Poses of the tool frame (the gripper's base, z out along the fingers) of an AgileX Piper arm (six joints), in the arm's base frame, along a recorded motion.
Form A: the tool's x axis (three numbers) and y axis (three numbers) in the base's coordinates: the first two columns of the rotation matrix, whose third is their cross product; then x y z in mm.
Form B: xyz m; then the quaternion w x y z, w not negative. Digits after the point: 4 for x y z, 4 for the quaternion.
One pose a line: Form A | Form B
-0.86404, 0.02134, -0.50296, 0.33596, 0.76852, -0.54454, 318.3, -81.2, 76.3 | 0.3183, -0.0812, 0.0763, 0.2415, 0.0983, 0.9088, -0.3257
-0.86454, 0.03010, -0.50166, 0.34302, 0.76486, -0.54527, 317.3, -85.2, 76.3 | 0.3173, -0.0852, 0.0763, 0.2391, 0.1027, 0.9084, -0.3271
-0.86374, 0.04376, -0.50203, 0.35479, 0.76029, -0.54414, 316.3, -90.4, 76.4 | 0.3163, -0.0904, 0.0764, 0.2368, 0.1098, 0.9078, -0.3283
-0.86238, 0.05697, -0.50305, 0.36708, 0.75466, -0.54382, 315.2, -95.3, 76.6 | 0.3152, -0.0953, 0.0766, 0.2348, 0.1169, 0.9067, -0.3302
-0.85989, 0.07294, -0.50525, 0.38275, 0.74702, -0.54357, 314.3, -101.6, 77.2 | 0.3143, -0.1016, 0.0772, 0.2328, 0.1259, 0.9051, -0.3326
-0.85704, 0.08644, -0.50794, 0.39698, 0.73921, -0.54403, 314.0, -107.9, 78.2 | 0.3140, -0.1079, 0.0782, 0.2315, 0.1338, 0.9033, -0.3354
